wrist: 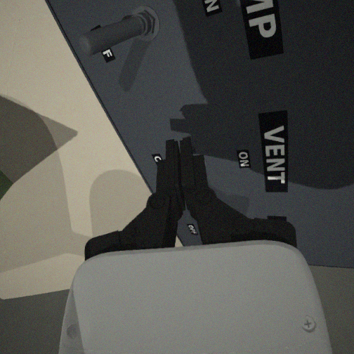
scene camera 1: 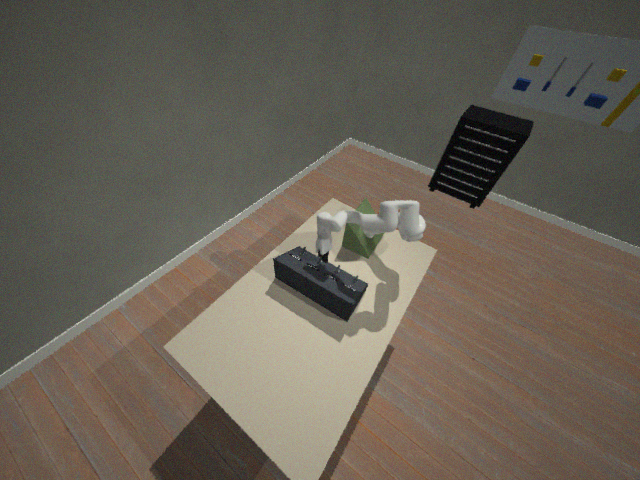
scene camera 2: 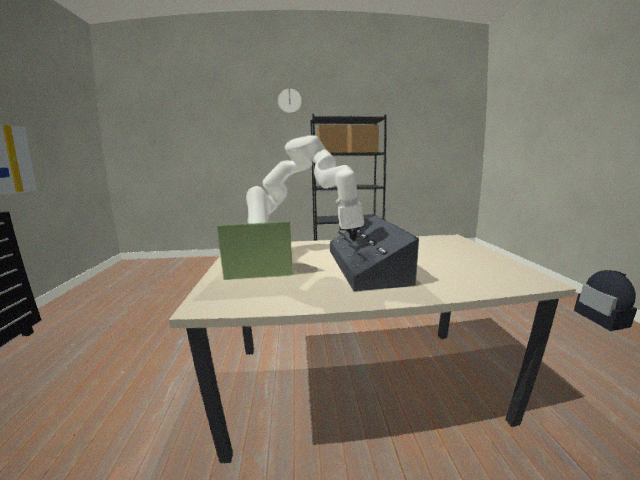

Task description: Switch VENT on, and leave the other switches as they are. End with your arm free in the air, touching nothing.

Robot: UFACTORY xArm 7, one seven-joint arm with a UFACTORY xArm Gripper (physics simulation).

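Where they show: gripper, fingertip midpoint: (scene camera 1: pixel 324 261) (scene camera 2: pixel 353 240); arm's base at its link origin: (scene camera 2: pixel 258 243).
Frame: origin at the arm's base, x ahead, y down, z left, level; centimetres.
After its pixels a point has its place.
The dark switch console (scene camera 1: pixel 310 289) @(x 60.2, y 1.4, z -7.3 cm) (scene camera 2: pixel 395 268) @(x 51.2, y 4.0, z -32.5 cm) (wrist: pixel 320 220) has a sloped top with a row of several levers. In the wrist view the VENT label (wrist: pixel 274 152) and its ON label (wrist: pixel 243 159) show right of the fingers. The VENT lever does not show there; my fingers hide part of that area. The lever (wrist: pixel 117 35) beside the label ending in MP leans toward its partly hidden lower label, at the upper left. My gripper (scene camera 1: pixel 323 259) @(x 41.3, y -1.5, z -9.7 cm) (scene camera 2: pixel 354 236) @(x 41.3, y -1.5, z -9.7 cm) (wrist: pixel 181 153) is shut with nothing between its fingers, low at the console's lever side. Contact cannot be told.
A green block (scene camera 1: pixel 361 240) @(x 12.1, y 0.5, z 0.6 cm) (scene camera 2: pixel 255 251) @(x -0.6, y 0.3, z -11.5 cm) stands on the table (scene camera 1: pixel 258 372) @(x 105.3, y 11.9, z -6.3 cm) (scene camera 2: pixel 480 279) @(x 89.4, y 12.0, z -33.6 cm), near the arm's base. A black drawer cabinet (scene camera 1: pixel 496 116) (scene camera 2: pixel 10 268) stands off the table. A shelf rack (scene camera 2: pixel 348 119) stands behind.
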